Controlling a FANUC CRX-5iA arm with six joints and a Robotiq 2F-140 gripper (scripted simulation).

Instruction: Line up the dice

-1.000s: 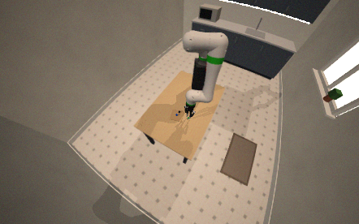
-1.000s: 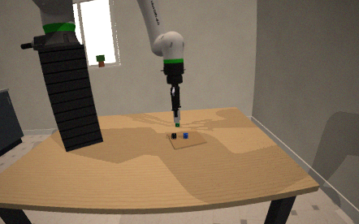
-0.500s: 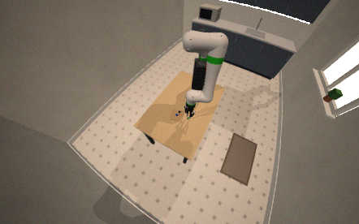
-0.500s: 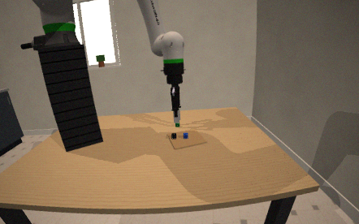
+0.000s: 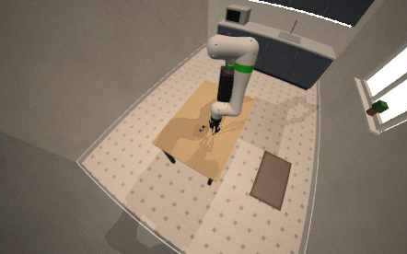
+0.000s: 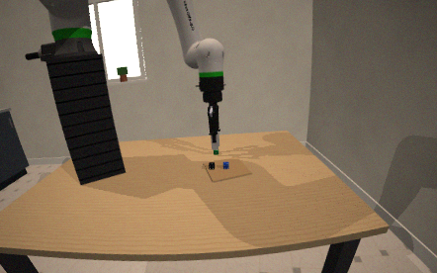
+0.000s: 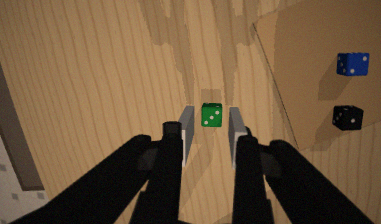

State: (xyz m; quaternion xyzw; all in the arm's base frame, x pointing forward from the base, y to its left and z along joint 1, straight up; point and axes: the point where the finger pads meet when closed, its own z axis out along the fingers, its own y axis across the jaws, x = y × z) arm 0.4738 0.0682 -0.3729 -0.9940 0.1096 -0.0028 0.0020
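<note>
My gripper is now 5 cm above the green die. The rest, counted from my hand: blue die (14 cm to the right, 5 cm below, 3 cm ahead); black die (13 cm to the right, 5 cm below, 3 cm behind); tan mat (14 cm to the right, 6 cm below, 3 cm ahead).
</note>
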